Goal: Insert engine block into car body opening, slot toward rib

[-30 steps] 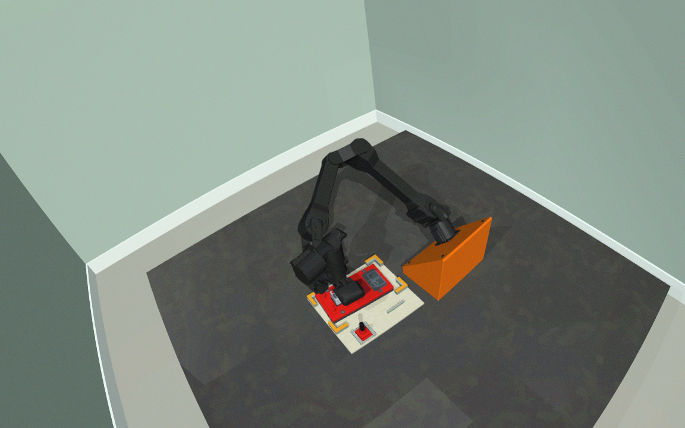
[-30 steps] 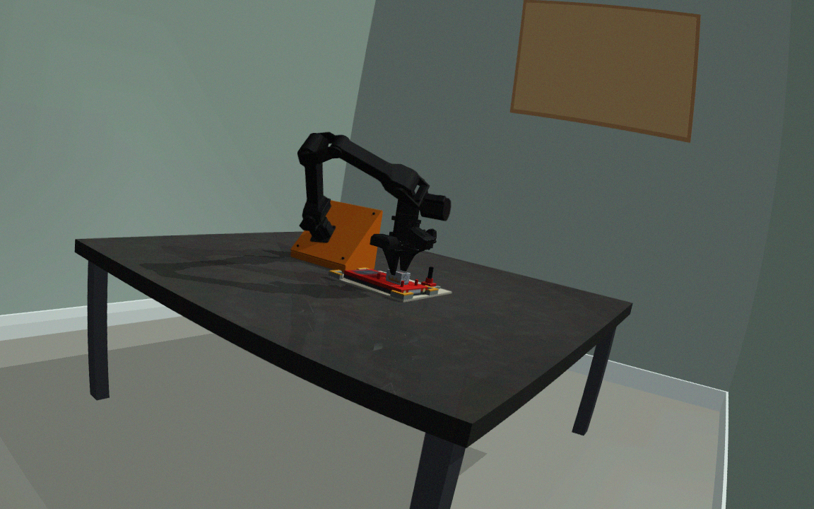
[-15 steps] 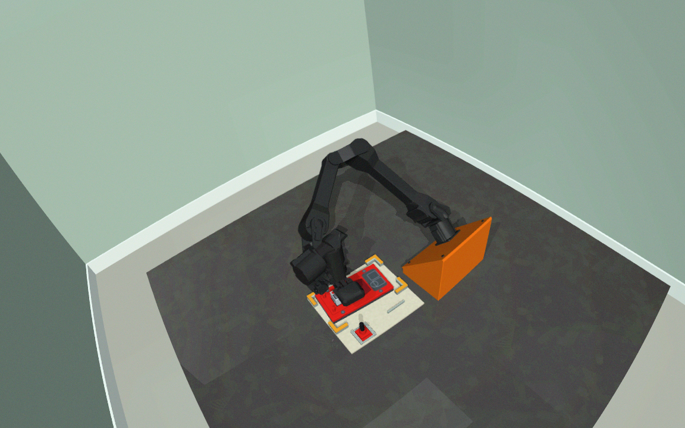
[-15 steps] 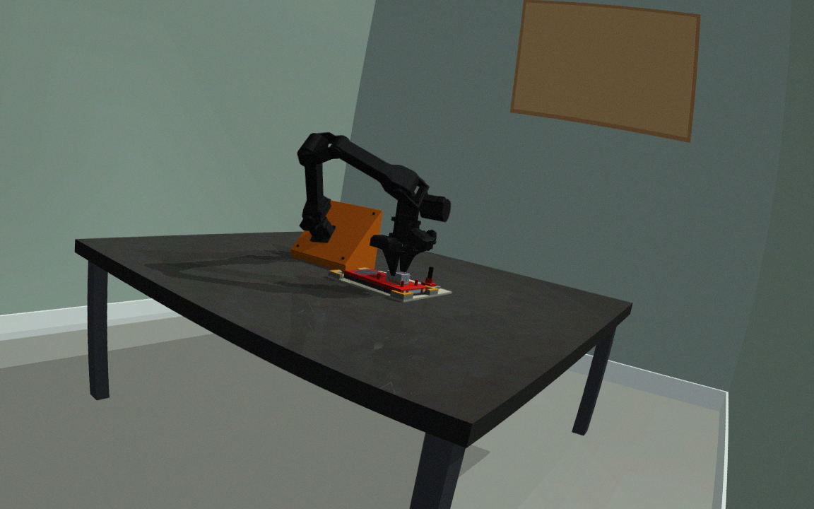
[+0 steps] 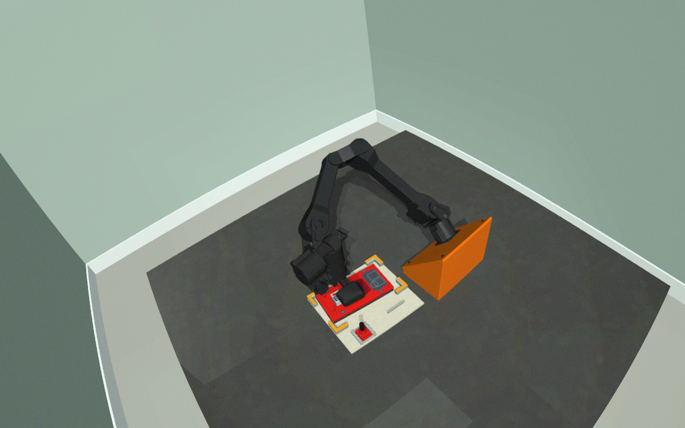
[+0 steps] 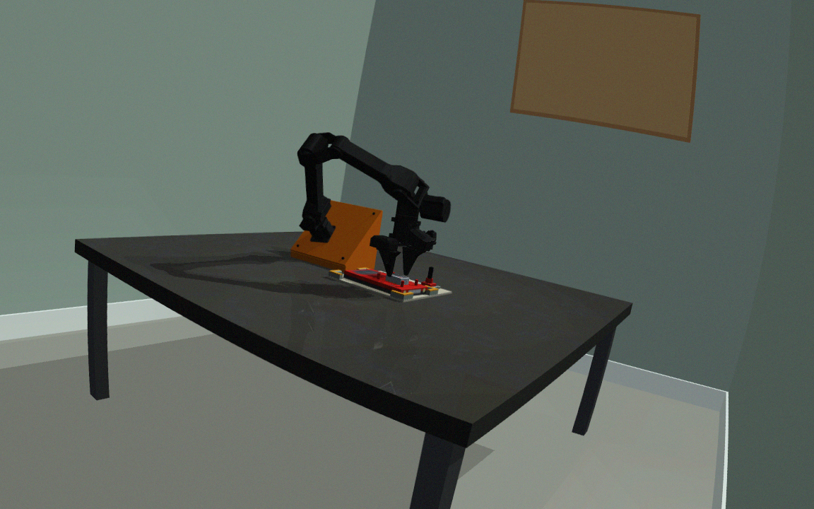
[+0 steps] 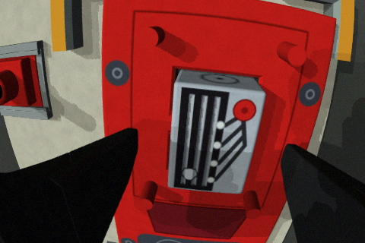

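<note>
The engine block is 20 mm below my gripper tip.
</note>
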